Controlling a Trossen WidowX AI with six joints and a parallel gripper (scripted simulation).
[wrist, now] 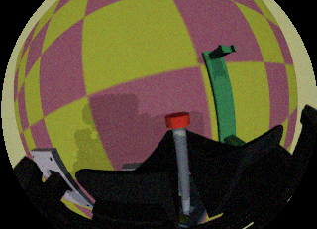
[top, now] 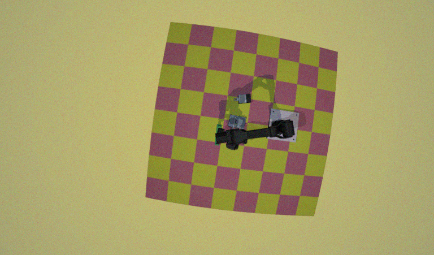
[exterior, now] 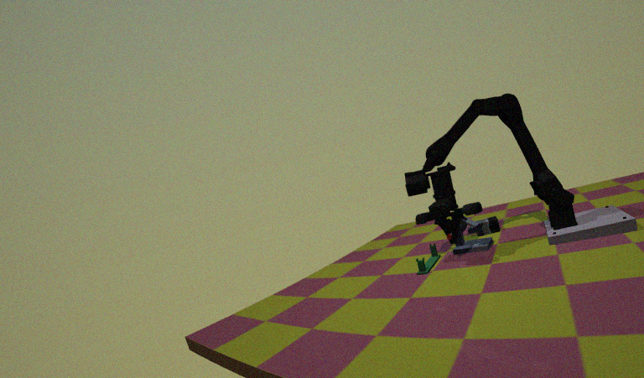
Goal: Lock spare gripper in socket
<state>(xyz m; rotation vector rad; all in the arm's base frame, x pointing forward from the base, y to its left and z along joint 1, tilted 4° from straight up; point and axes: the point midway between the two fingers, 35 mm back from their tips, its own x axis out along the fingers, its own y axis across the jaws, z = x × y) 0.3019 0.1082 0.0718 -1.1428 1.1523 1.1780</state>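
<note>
Right now my gripper tip is 8 cm short of the green cradle, 1 cm to the right of it and 3 cm above it. The rest, counted from my gripper tip: spare gripper 4 cm behind, 25 cm to the right, 3 cm below; mount 2 cm behind, 10 cm to the right.
</note>
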